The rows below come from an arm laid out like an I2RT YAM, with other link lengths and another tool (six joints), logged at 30 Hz.
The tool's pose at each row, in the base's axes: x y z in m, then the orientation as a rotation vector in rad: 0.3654 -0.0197 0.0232 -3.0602 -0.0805 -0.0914; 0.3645 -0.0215 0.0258 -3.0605 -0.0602 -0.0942; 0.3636 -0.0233 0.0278 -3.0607 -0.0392 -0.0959; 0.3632 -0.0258 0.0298 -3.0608 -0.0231 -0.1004; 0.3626 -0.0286 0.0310 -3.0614 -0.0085 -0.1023; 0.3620 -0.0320 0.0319 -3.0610 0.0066 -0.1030; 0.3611 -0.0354 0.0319 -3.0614 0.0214 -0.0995; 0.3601 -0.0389 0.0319 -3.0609 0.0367 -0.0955; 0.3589 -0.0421 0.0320 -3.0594 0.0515 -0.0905; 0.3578 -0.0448 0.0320 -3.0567 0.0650 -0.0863; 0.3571 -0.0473 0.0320 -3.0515 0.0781 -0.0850; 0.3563 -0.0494 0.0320 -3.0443 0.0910 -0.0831
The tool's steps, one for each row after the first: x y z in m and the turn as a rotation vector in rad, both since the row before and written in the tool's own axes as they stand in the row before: -0.0008 0.0015 -0.0028 -0.0004 0.0023 0.0132; -0.0008 0.0016 -0.0022 -0.0004 0.0016 0.0136; -0.0003 0.0023 -0.0022 -0.0004 0.0033 0.0104; -0.0006 0.0027 -0.0015 -0.0009 0.0016 0.0094; -0.0005 0.0033 -0.0012 0.0001 0.0009 0.0098; -0.0009 0.0034 -0.0003 -0.0007 -0.0019 0.0097; -0.0009 0.0035 -0.0003 0.0001 -0.0022 0.0101; -0.0011 0.0032 -0.0004 0.0011 -0.0029 0.0098; -0.0010 0.0027 -0.0003 0.0023 -0.0024 0.0090; -0.0006 0.0025 -0.0002 0.0047 -0.0005 0.0088; -0.0007 0.0021 -0.0002 0.0066 -0.0009 0.0088
